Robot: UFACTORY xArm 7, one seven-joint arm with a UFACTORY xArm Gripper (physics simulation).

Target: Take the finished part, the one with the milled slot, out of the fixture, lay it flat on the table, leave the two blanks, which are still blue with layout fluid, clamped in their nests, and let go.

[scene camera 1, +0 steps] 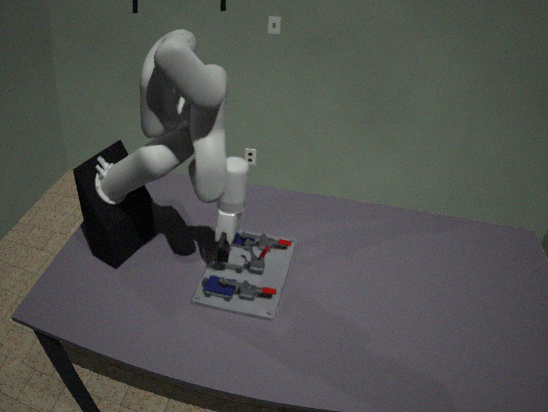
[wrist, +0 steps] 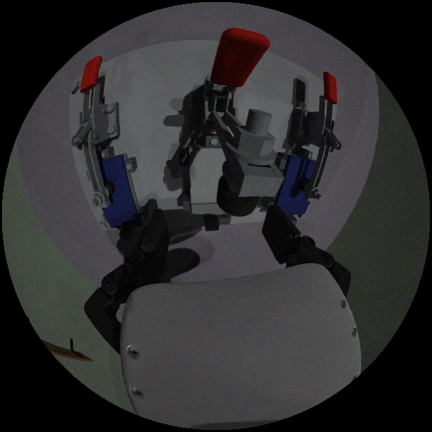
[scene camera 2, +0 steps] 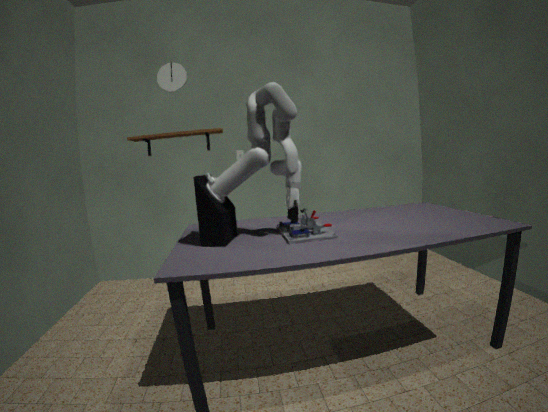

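Where they show: gripper, between the fingertips: (scene camera 1: 227, 251) (scene camera 2: 292, 220); arm's base, origin of its link: (scene camera 1: 111, 184) (scene camera 2: 214, 192).
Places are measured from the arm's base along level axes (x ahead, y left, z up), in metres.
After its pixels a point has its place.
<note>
The finished part (wrist: 206, 175) is a light grey block in the middle nest of the fixture plate (scene camera 1: 235, 307) @[x 0.407, y -0.230, z -0.225 m] (wrist: 145, 100). The middle clamp's red handle (scene camera 1: 264, 252) @[x 0.476, y -0.082, z -0.144 m] (wrist: 240, 57) stands up and its arm is swung over part of the block in the wrist view; the slot is not clear. One blue blank (scene camera 1: 245, 241) @[x 0.421, y -0.065, z -0.123 m] (wrist: 119, 185) lies clamped on the far side, the other blue blank (scene camera 1: 219, 286) @[x 0.358, y -0.173, z -0.204 m] (wrist: 296, 185) on the near side. My gripper (scene camera 1: 221, 260) @[x 0.367, y -0.058, z -0.171 m] (scene camera 2: 293, 216) @[x 0.367, y -0.058, z -0.171 m] (wrist: 217, 220) is open and empty, its fingers spread wide low by the middle nest's base-side end.
The outer clamps' red handles (scene camera 1: 284, 243) @[x 0.532, y 0.020, z -0.191 m] (scene camera 1: 269, 291) @[x 0.496, y -0.197, z -0.184 m] (wrist: 91, 74) (wrist: 330, 87) lie low beside the middle station. The black robot base (scene camera 1: 117, 225) @[x 0.032, y -0.073, z -0.097 m] (scene camera 2: 215, 215) @[x -0.018, y -0.102, z -0.094 m] stands on the table (scene camera 1: 380, 300) @[x 0.822, y -0.168, z -0.240 m] (scene camera 2: 380, 235) @[x 0.702, y -0.334, z -0.240 m]. A wooden shelf (scene camera 2: 175, 134) hangs on the back wall.
</note>
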